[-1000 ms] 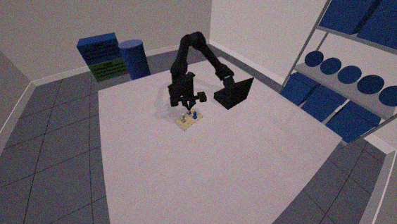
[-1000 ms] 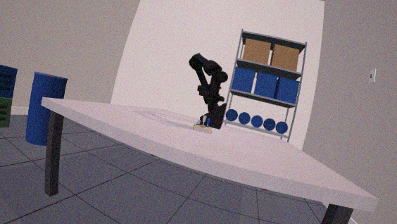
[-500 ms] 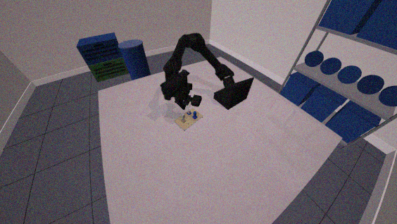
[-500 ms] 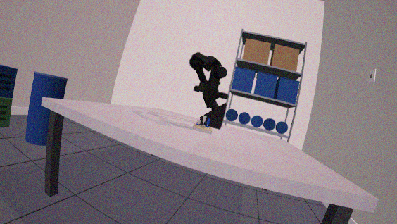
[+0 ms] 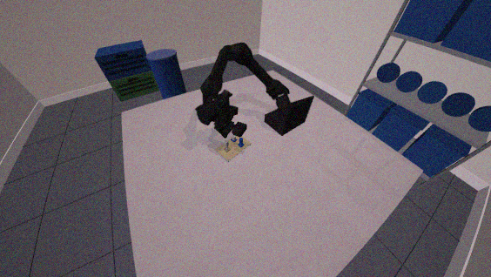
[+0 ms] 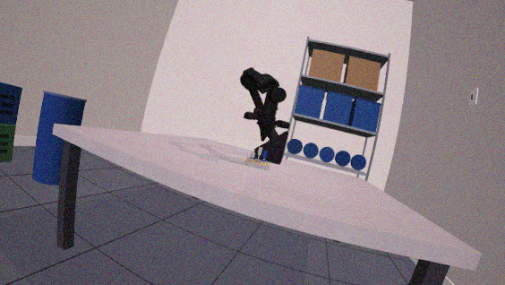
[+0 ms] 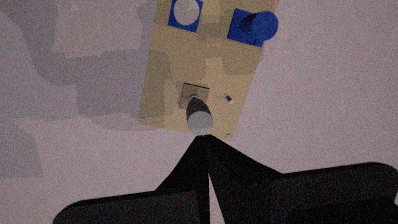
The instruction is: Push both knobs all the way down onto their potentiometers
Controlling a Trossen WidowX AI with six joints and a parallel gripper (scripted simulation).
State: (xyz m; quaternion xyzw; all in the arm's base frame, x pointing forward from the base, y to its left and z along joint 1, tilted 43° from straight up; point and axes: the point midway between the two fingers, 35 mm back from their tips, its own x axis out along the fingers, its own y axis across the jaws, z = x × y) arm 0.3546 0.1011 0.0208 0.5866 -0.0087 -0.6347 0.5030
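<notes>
Now: the grey knob 40 mm below my gripper tip. From my gripper tip the other things lie so: blue knob (70 mm behind, 50 mm below).
</notes>
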